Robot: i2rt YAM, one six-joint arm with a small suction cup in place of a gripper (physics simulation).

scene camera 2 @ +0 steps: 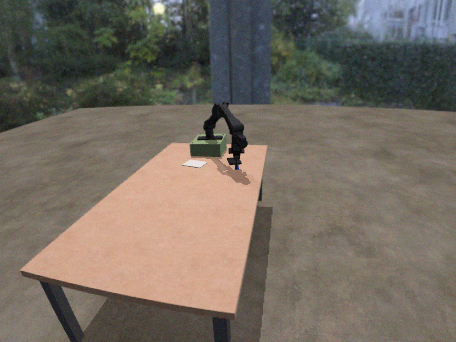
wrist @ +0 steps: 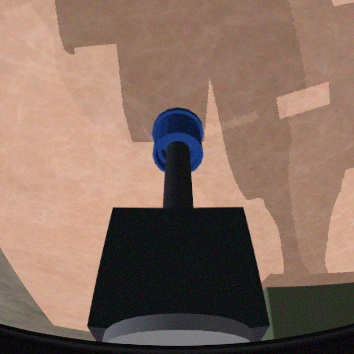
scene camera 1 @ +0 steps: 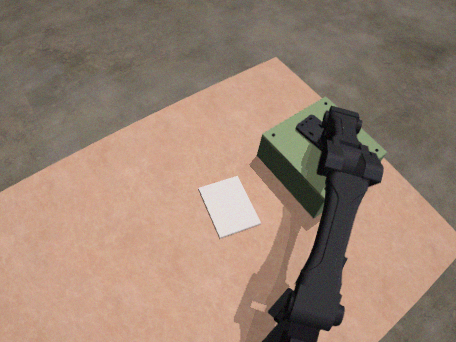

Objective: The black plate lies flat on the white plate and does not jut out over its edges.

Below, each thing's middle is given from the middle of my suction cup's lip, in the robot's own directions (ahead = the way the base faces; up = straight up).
My suction cup is now 100 mm past the white plate (scene camera 1: 227,202), 310 mm to the left of it and 10 mm above it.
